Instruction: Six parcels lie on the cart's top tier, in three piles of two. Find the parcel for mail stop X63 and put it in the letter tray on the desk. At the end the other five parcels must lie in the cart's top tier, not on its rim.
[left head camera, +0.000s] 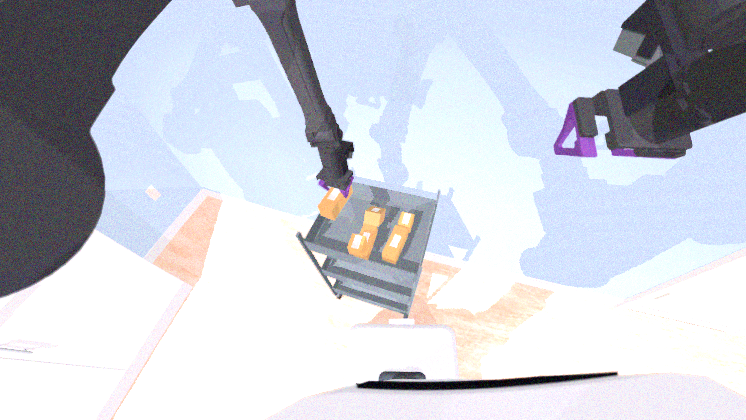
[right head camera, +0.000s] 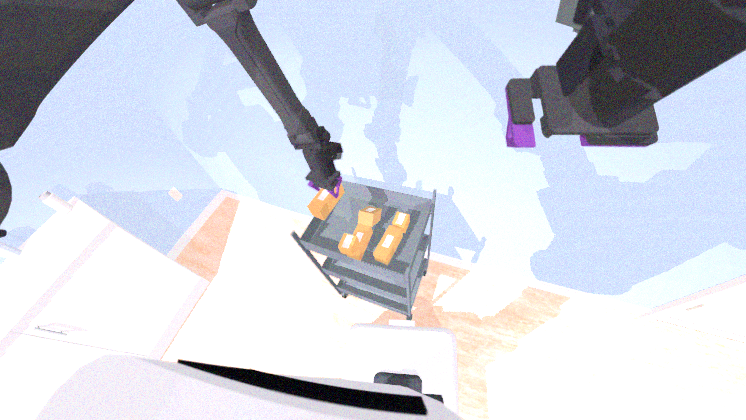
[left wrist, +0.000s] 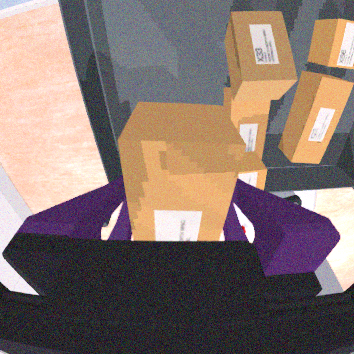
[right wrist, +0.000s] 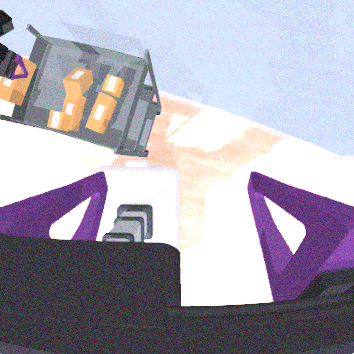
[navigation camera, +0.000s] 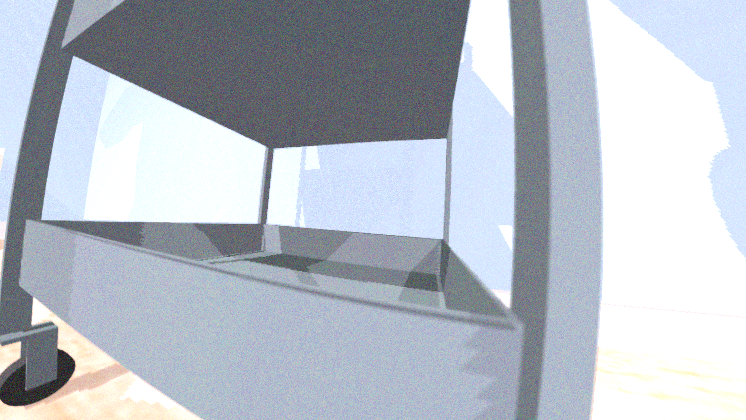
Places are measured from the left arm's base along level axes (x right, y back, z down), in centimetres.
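Where they show: left gripper, between the fingertips: (left head camera: 339, 194) (right head camera: 330, 195) (left wrist: 177, 177) (right wrist: 19, 73); right gripper, between the fingertips: (left head camera: 584, 150) (right head camera: 544, 141) (right wrist: 177, 178).
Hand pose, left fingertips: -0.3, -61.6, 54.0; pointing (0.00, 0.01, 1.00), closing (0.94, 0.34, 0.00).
Things, the pixels of their top centre, and the offset from my left fingertips, as dx, dy, dz. "spot": a spot on its surface instead.
- cardboard parcel, centre of its top: (left wrist: 175, 240) (left head camera: 334, 193) (right head camera: 324, 193) (right wrist: 8, 76) -0.9, +2.1, -3.3
- small parcel, centre of its top: (left wrist: 246, 187) (left head camera: 356, 241) (right head camera: 347, 241) (right wrist: 54, 119) +5.6, +12.1, +10.5
- cart's lower tier, a spot on its surface: (navigation camera: 261, 333) spot: +18.0, +20.1, +69.1
My left gripper (left head camera: 335, 188) (right head camera: 325, 187) (left wrist: 177, 177) is shut on a cardboard parcel (left head camera: 328, 207) (right head camera: 321, 206) (left wrist: 175, 175) (right wrist: 20, 87), held above the left edge of the cart's top tier (left head camera: 323, 246) (right head camera: 313, 244) (left wrist: 90, 75). Its label is partly hidden and unreadable. A parcel (left wrist: 262, 47) (left head camera: 374, 215), its label resembling X33, rests tilted on another parcel (left wrist: 256, 112). A small parcel (left head camera: 357, 246) (right wrist: 56, 120) is beside them. Two parcels (left wrist: 330, 45) (left wrist: 317, 120) lie at the right; their labels are unclear. My right gripper (left head camera: 602, 151) (right head camera: 557, 139) (right wrist: 177, 178) is open and empty, away from the cart.
The cart's lower tier (navigation camera: 261, 333) and corner post (navigation camera: 566, 208) stand close in the navigation camera. The robot's white base (left head camera: 407, 346) (right head camera: 407, 346) is near the cart. White furniture (right head camera: 78, 292) stands at the left. The letter tray cannot be made out.
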